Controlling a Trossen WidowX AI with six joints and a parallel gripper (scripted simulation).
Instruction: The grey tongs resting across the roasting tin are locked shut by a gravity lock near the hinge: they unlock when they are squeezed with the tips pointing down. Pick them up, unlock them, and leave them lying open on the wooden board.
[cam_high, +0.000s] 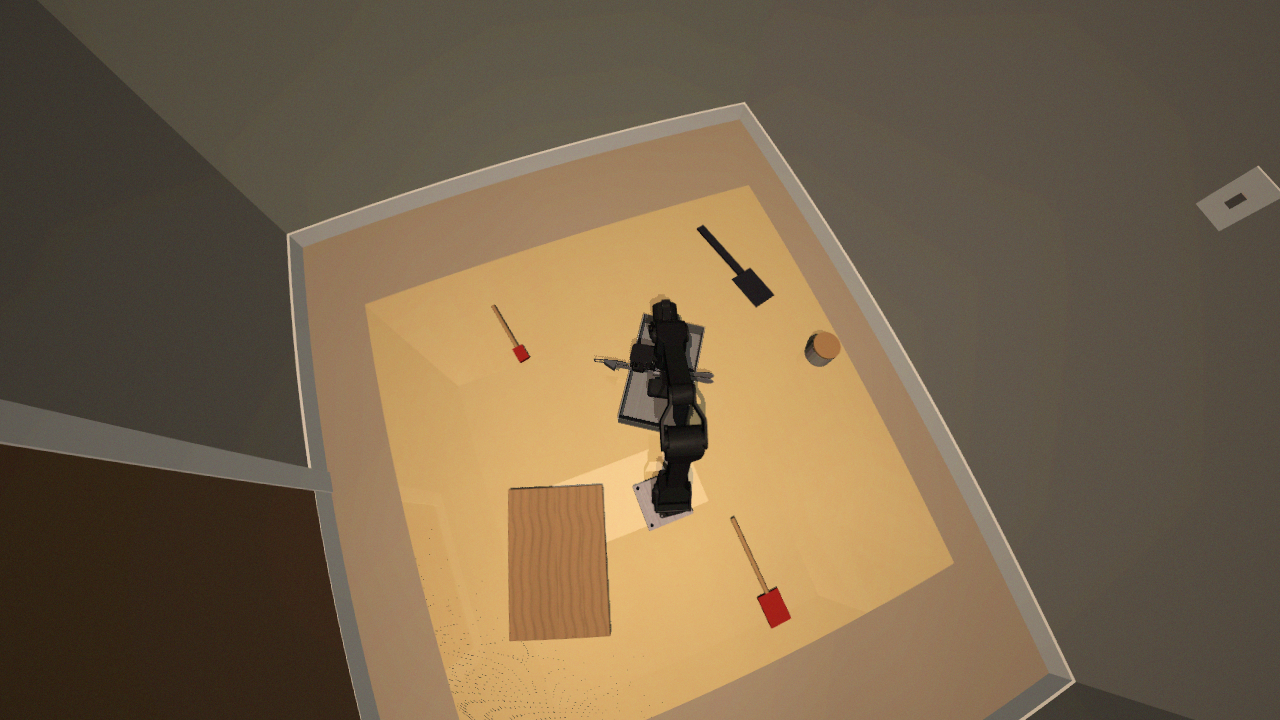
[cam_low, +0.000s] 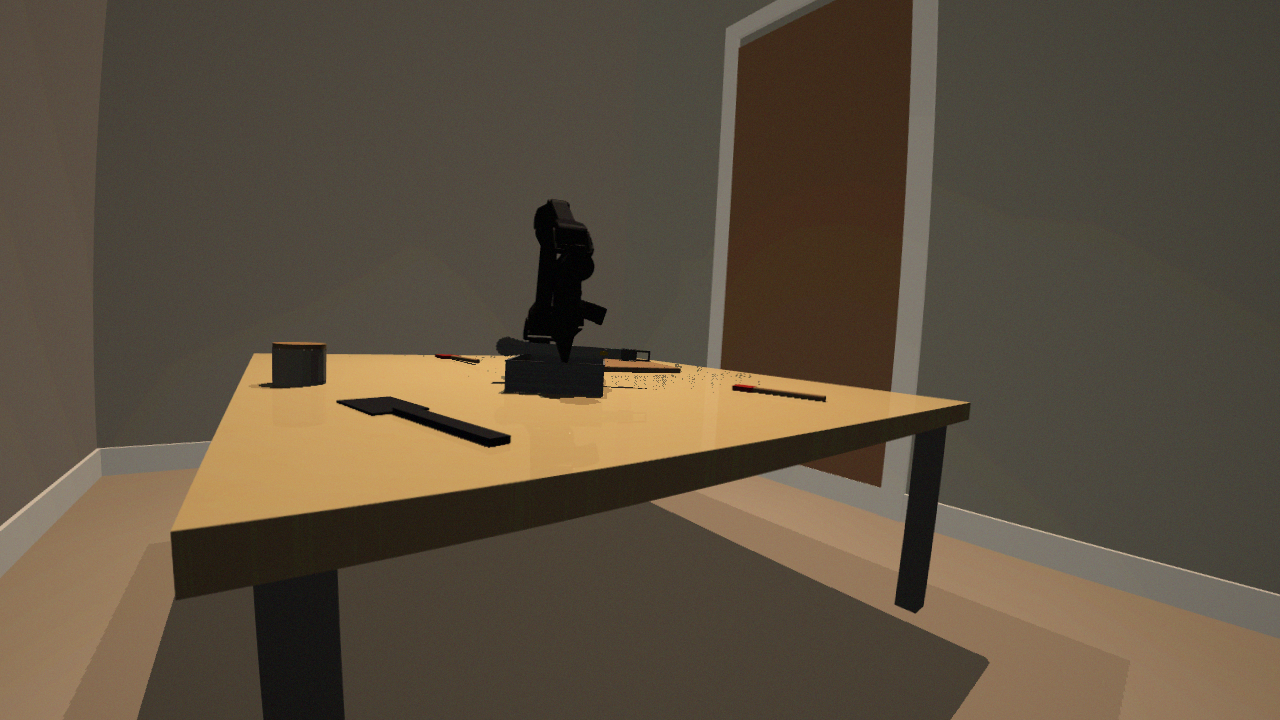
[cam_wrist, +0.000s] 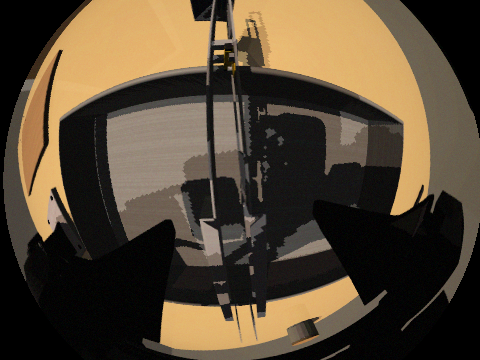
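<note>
Now: gripper tip 2 cm above the roasting tin. The rest, counted from my gripper tip: cork-lidded jar 4 cm behind, 47 cm to the right, 1 cm below; then yellow lock piece 3 cm ahead, 8 cm to the left, 2 cm above; then black spatula 28 cm ahead, 32 cm to the right, 4 cm below.
</note>
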